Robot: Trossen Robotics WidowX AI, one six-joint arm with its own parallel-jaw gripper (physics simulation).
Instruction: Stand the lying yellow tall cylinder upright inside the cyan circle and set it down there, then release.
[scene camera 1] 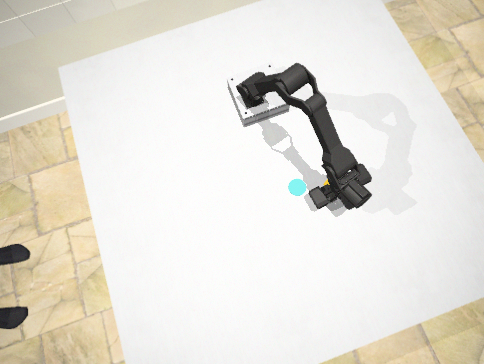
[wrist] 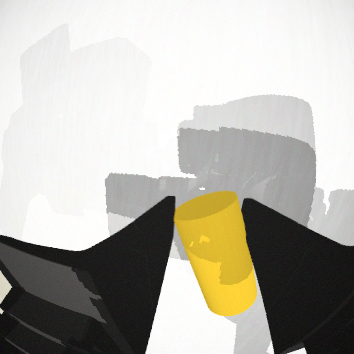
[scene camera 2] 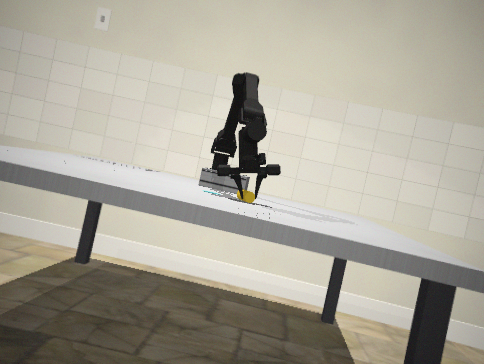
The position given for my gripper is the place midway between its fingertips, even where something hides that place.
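Note:
My gripper (scene camera 2: 249, 199), which I also see in scene camera 1 as my gripper (scene camera 1: 340, 193) and in the wrist view as my gripper (wrist: 208, 204), grips a yellow tall cylinder (wrist: 211, 228). The cylinder still rests on the table.

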